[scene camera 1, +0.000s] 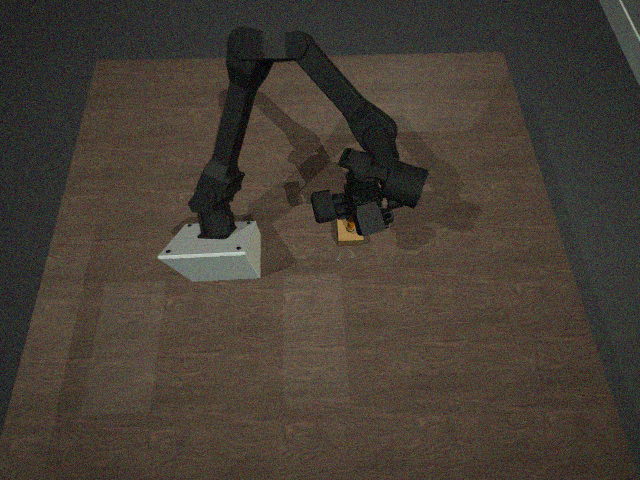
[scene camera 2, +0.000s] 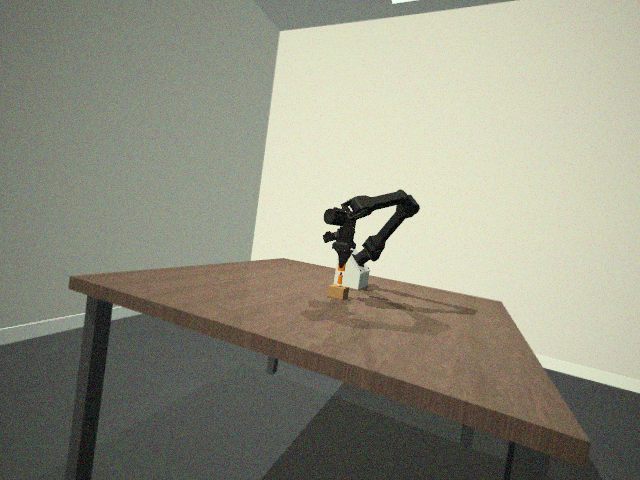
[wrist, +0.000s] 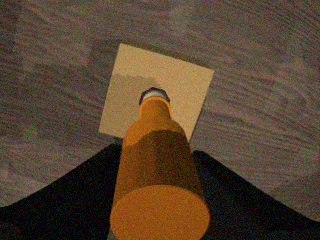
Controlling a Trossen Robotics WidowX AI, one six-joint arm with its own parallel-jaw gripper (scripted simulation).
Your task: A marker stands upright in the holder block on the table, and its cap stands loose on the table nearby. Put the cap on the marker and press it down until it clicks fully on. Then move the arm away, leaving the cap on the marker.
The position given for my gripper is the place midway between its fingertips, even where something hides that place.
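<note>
So you can picture it, my gripper [scene camera 1: 353, 216] is carrying an orange cap. In scene camera 2 you'd find the gripper too [scene camera 2: 341, 267], and the wrist view has my gripper as well [wrist: 156, 158].
</note>
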